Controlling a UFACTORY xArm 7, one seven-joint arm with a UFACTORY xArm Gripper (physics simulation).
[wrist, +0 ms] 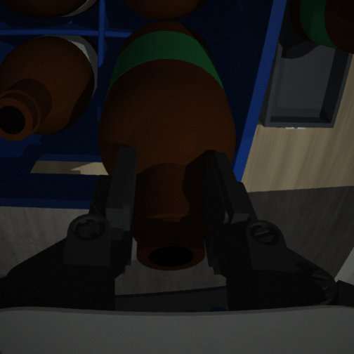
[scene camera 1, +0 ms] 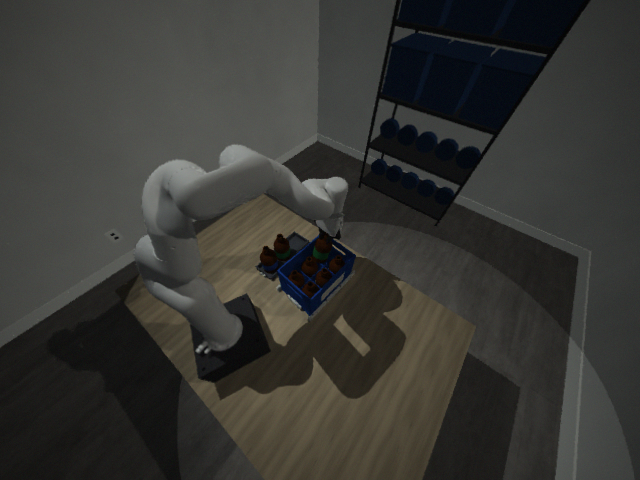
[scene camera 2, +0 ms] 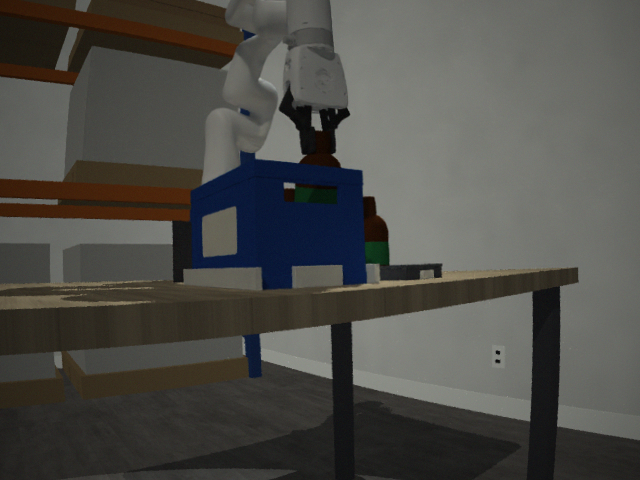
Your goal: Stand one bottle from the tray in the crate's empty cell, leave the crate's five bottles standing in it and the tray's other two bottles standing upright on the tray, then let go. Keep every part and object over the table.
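Places are measured from the arm's base along level axes (x ahead, y left, z up), in millimetres.
Pixels of known places: gripper, fingertip midpoint: point(scene camera 1: 325, 239) point(scene camera 2: 318, 153); arm's base at its link origin: point(scene camera 1: 224, 332).
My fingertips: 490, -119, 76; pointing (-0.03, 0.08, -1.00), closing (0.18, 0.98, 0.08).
For each thing: its top centre in the pictures, then the offset to it from my fingertips, as dx, dy, dz.
- brown bottle with a green band, top centre: point(scene camera 2: 317, 132) point(scene camera 1: 324, 234) -5, +4, +37
- blue crate at its top centre: point(scene camera 2: 268, 180) point(scene camera 1: 317, 262) -99, -23, -30
- them here at its top centre: point(scene camera 1: 338, 257) -24, -83, -42
- green-banded bottle at its top centre: point(scene camera 2: 367, 197) point(scene camera 1: 279, 236) -63, +198, -45
- blue-banded bottle at its top centre: point(scene camera 1: 265, 248) -149, +207, -45
The gripper point(scene camera 2: 318, 142) point(wrist: 171, 200) is shut on the neck of a brown bottle with a green band point(scene camera 1: 322, 249) point(scene camera 2: 318, 161) point(wrist: 167, 110). That bottle is upright and partly inside the far corner cell of the blue crate point(scene camera 1: 309, 304) point(scene camera 2: 310, 232) point(wrist: 260, 90), and stands higher than the crate's other bottles. Its base is hidden. The crate's five bottles, one of them here point(scene camera 1: 336, 264) point(wrist: 45, 85), stand in their cells. The grey tray point(scene camera 1: 305, 237) point(scene camera 2: 410, 271) point(wrist: 325, 124) holds a green-banded bottle point(scene camera 1: 281, 248) point(scene camera 2: 376, 232) point(wrist: 320, 25) and a blue-banded bottle point(scene camera 1: 268, 259), both upright.
The crate and tray stand side by side on the wooden table point(scene camera 1: 413, 361) point(scene camera 2: 289, 312). White blocks point(scene camera 2: 222, 277) sit against the crate's foot. The arm's black base point(scene camera 1: 253, 330) is on the table near the crate. A shelf rack point(scene camera 1: 465, 124) stands on the floor beyond.
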